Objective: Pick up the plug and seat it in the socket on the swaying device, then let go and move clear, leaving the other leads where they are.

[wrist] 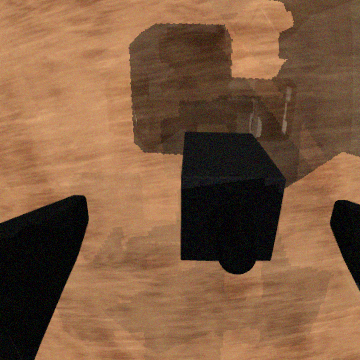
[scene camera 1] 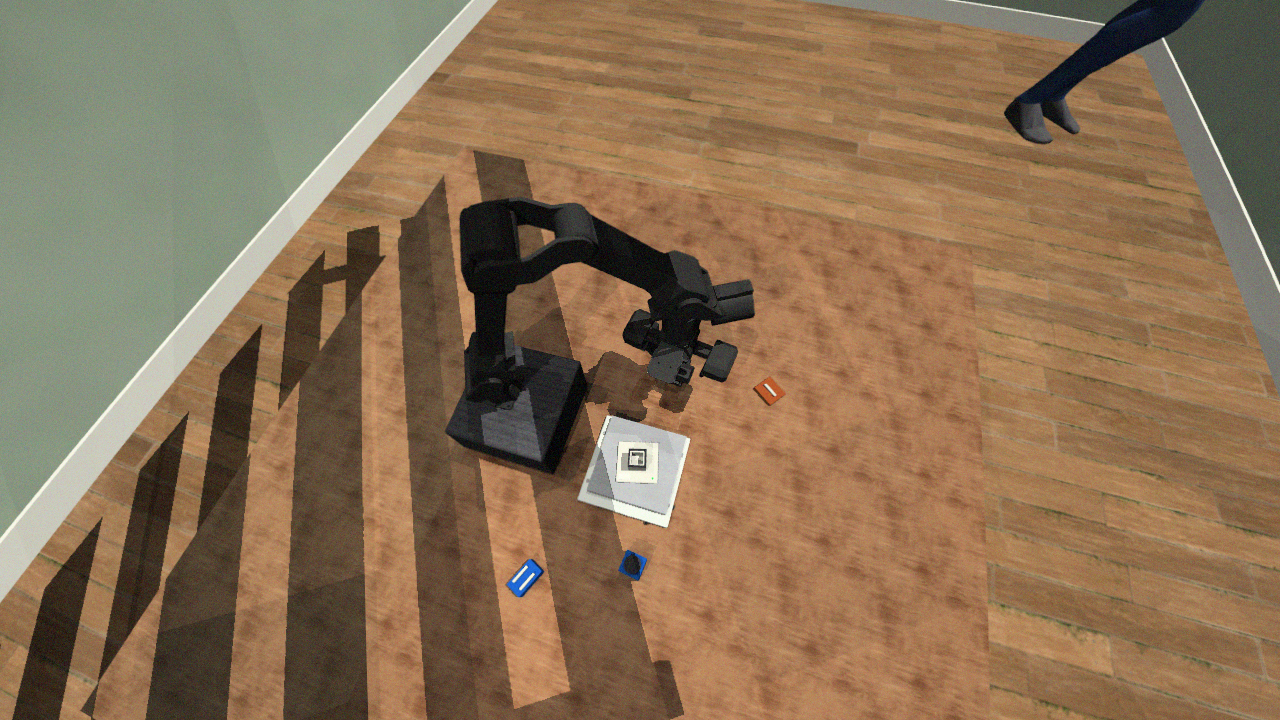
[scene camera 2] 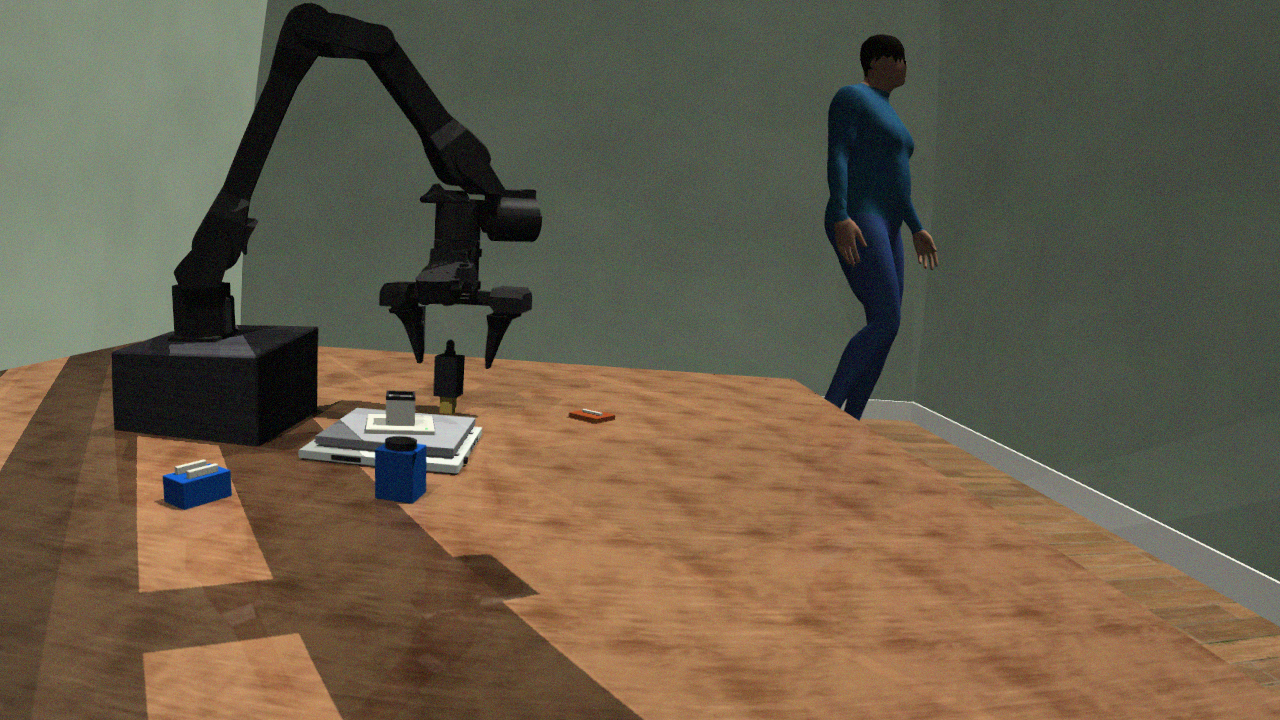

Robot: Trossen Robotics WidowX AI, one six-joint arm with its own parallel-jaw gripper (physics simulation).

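Observation:
The plug (scene camera 2: 448, 376) (wrist: 230, 215), a black block with a small knob on top and a gold tip below, stands upright behind the device in scene camera 2. My gripper (scene camera 2: 453, 363) (wrist: 212, 210) is open and points down, with its fingertips near the height of the plug's upper part. The plug shows between the spread fingers, apart from both, in the wrist view. The socket (scene camera 1: 636, 458) (scene camera 2: 400, 411), a hollow grey rectangular housing, stands on a cream plate on the grey-and-white device (scene camera 1: 662, 490) (scene camera 2: 344, 436). The plug is hidden under the arm in scene camera 1.
An orange flat piece (scene camera 1: 769, 391) (scene camera 2: 591, 416) lies right of the gripper. A blue block with two white bars (scene camera 1: 524, 578) (scene camera 2: 196, 486) and a blue block with a black round top (scene camera 1: 632, 565) (scene camera 2: 400, 474) stand nearer scene camera 2. A person (scene camera 2: 868, 179) stands beyond the table.

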